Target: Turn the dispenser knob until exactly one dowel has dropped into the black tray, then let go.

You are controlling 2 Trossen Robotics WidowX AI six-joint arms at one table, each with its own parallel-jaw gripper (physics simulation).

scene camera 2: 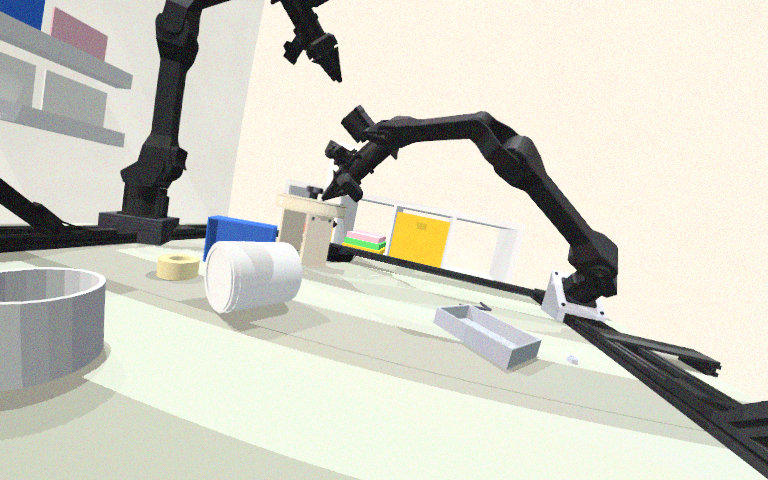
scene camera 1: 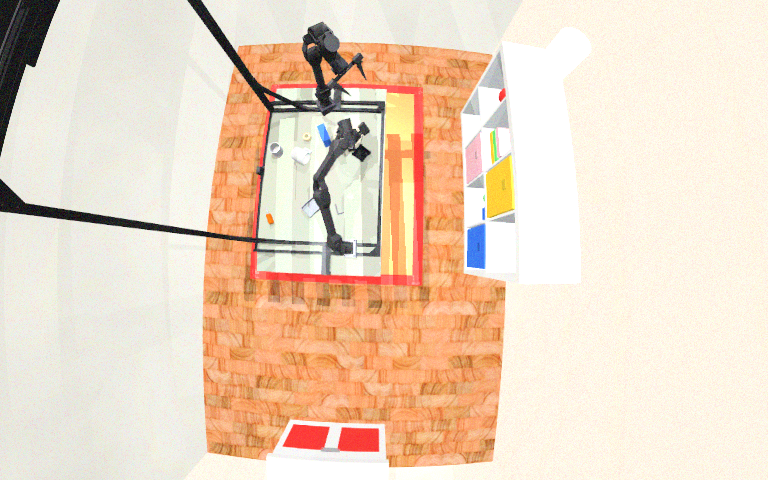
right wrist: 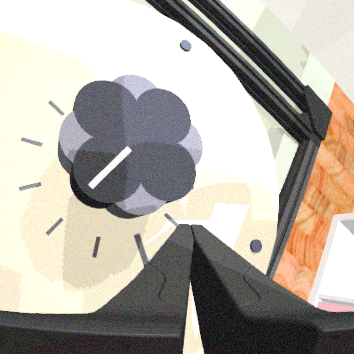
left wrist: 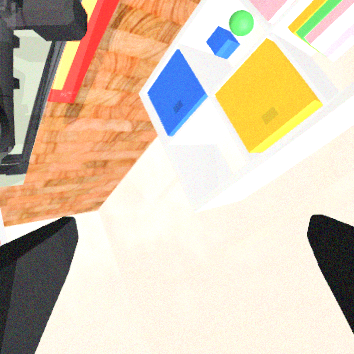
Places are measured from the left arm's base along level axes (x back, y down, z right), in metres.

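Pixels of known places: left gripper, fingertip midpoint: (scene camera 2: 337, 81) (scene camera 1: 358, 88) (left wrist: 193, 226); right gripper, fingertip midpoint: (scene camera 2: 322, 199) (right wrist: 188, 234); left arm's base at its link origin: (scene camera 2: 143, 215) (scene camera 1: 325, 102); right arm's base at its link origin: (scene camera 2: 577, 292) (scene camera 1: 349, 248).
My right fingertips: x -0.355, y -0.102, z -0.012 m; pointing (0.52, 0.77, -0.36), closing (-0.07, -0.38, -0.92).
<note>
For each thing: its top centre in the pictures, then the offset to it from my right fingertips.
- dispenser at its top centre: (right wrist: 115, 164) (scene camera 2: 313, 198) (scene camera 1: 347, 133) dz +0.027, dx +0.026, dy +0.002 m
- black tray at its top centre: (scene camera 2: 335, 250) (scene camera 1: 361, 152) dz +0.000, dx -0.059, dy +0.125 m
- blue box at its top centre: (scene camera 2: 245, 221) (scene camera 1: 323, 132) dz +0.130, dx +0.155, dy +0.069 m
- cream ring at its top centre: (scene camera 2: 179, 258) dz +0.224, dx +0.227, dy +0.124 m
- grey round container at its top centre: (scene camera 2: 35, 283) (scene camera 1: 274, 147) dz +0.427, dx +0.257, dy +0.094 m
- grey rectangular tray at its top centre: (scene camera 2: 486, 322) (scene camera 1: 312, 205) dz +0.415, dx -0.178, dy +0.124 m
- orange block at its top centre: (scene camera 1: 267, 215) dz +0.673, dx -0.079, dy +0.119 m
The dispenser (scene camera 2: 286, 201) (right wrist: 30, 85) is a round cream-topped stand. Its dark lobed knob (scene camera 2: 314, 191) (right wrist: 132, 145) has a white pointer line that slants to the lower left in the right wrist view. My right gripper (scene camera 2: 325, 198) (right wrist: 188, 234) is shut and empty, its fingertips together just below and right of the knob in its wrist view. The black tray (scene camera 1: 361, 152) (scene camera 2: 341, 254) lies by the dispenser's foot; no dowel can be made out in it. My left gripper (scene camera 1: 355, 84) (scene camera 2: 340, 80) (left wrist: 193, 226) is open and empty, high above the dispenser in scene camera 2.
A blue box (scene camera 1: 323, 134) (scene camera 2: 243, 234), a cream ring (scene camera 2: 176, 272), a white cylinder on its side (scene camera 1: 301, 155) (scene camera 2: 254, 277) and a grey round container (scene camera 1: 275, 149) (scene camera 2: 50, 339) stand near the dispenser. A grey rectangular tray (scene camera 1: 309, 207) (scene camera 2: 475, 339) and an orange block (scene camera 1: 269, 218) lie farther off.
</note>
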